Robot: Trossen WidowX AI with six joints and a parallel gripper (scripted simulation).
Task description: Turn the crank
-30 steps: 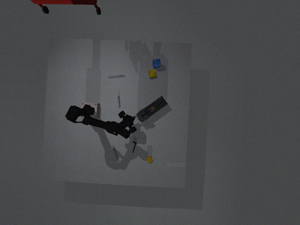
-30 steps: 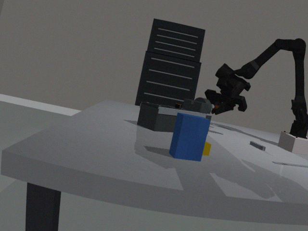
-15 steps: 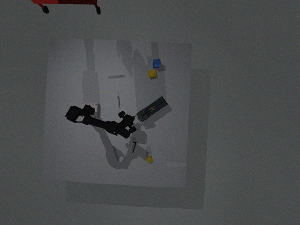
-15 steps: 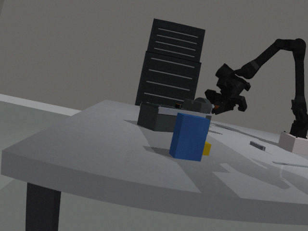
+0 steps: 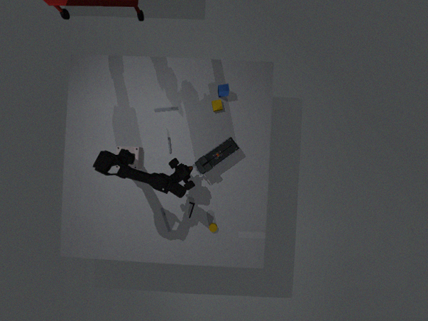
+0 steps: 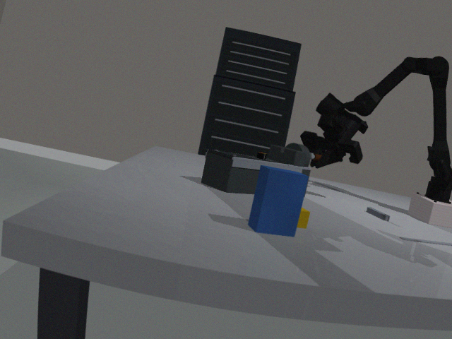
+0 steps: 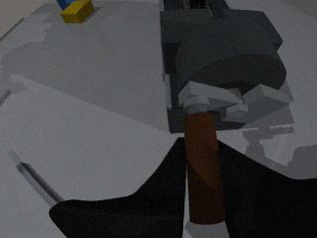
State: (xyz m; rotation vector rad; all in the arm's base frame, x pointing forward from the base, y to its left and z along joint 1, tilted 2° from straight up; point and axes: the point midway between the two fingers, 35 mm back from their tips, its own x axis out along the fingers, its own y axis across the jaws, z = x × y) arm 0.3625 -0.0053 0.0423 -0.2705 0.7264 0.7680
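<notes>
Right now the brown crank handle is 2 cm above my gripper tip, 1 cm to the right of it and 1 cm behind it. Round my gripper tip: red pointer 14 cm ahead, 10 cm to the left; black hex key 24 cm to the right, 7 cm below, 3 cm ahead; yellow block 40 cm to the left, 8 cm ahead, 6 cm below.
</notes>
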